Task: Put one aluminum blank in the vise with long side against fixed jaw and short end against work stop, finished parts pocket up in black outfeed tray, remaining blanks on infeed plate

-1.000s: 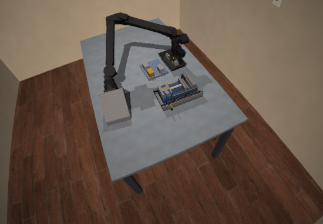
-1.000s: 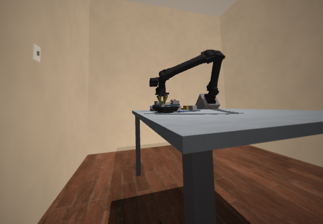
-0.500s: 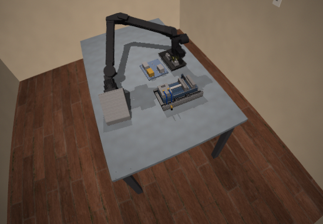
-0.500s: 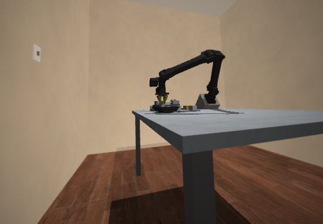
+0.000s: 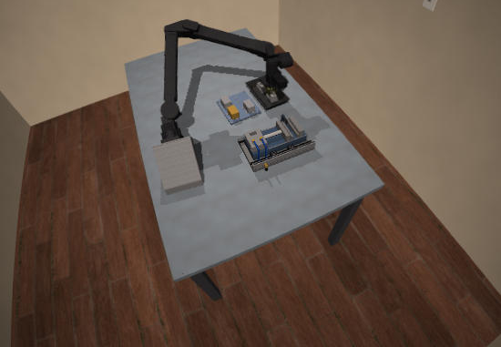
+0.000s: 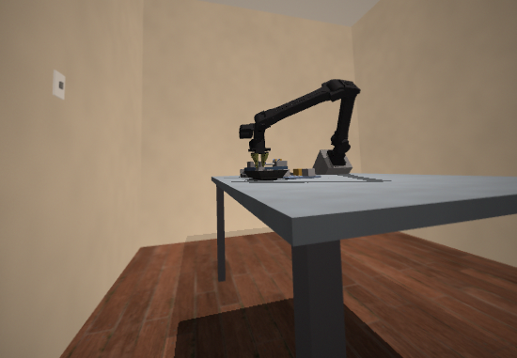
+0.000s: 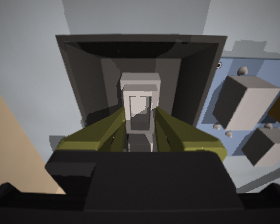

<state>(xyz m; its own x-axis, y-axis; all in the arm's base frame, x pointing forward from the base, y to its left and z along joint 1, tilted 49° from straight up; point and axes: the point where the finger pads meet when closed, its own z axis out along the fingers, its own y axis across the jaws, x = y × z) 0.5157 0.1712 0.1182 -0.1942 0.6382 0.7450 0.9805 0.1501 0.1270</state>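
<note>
My hand is 22 cm past the yellow brass blank, 4 cm to the left of it and 4 cm above it. Also, from my hand: blue vise base (8 cm behind, 28 cm to the right, 2 cm below).
</note>
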